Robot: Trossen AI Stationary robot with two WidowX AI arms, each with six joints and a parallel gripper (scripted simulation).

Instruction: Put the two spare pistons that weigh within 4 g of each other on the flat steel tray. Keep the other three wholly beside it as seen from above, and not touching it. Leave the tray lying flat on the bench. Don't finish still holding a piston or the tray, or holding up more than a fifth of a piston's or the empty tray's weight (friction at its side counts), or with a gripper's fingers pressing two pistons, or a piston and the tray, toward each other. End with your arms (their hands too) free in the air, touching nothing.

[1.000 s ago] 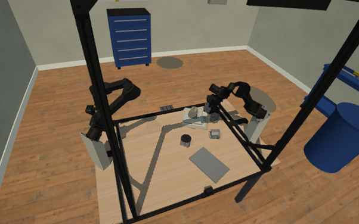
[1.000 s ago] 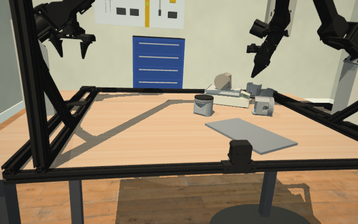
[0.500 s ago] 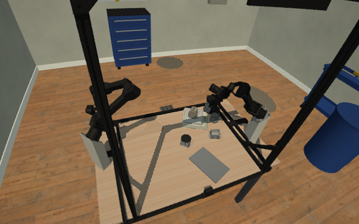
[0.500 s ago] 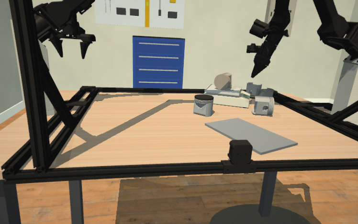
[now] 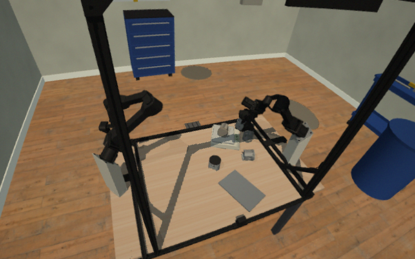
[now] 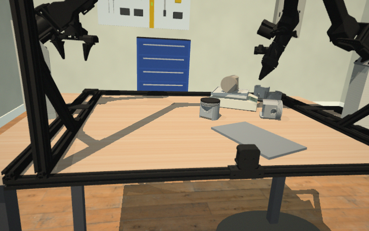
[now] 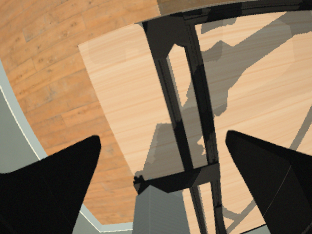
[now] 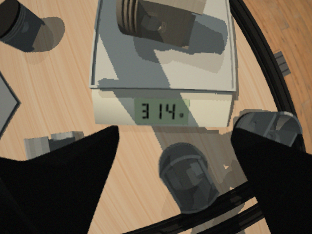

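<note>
Right now my right hand is 13 cm to the right of the tan piston, 6 cm above it and 3 cm short of it. From my right hand the other things lie so: white weighing scale: 12 cm below, 11 cm to the left, 3 cm ahead; flat grey steel tray: 38 cm behind, 15 cm below, 14 cm to the left; dark-topped piston: 25 cm to the left, 19 cm behind, 11 cm below.
</note>
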